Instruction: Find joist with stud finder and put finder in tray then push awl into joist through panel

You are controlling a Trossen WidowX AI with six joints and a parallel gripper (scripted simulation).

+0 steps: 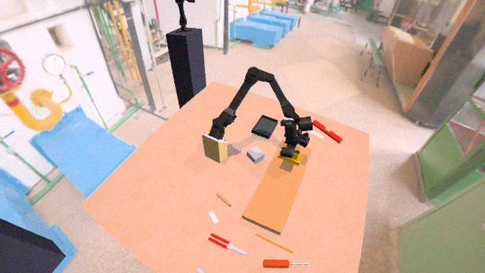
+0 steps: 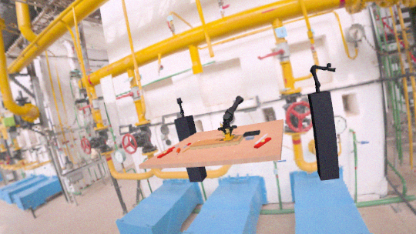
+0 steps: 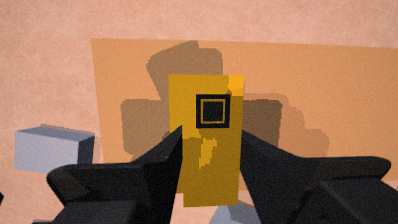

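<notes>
The dark tray is 220 mm behind my gripper tip, 200 mm to the left of it and 50 mm below it. Also, from my gripper tip: white strip (10 mm ahead, 320 mm to the left, 60 mm below); then yellow stud finder (10 mm ahead, 20 mm above); then awl (190 mm behind, 360 mm to the right, 60 mm below).
</notes>
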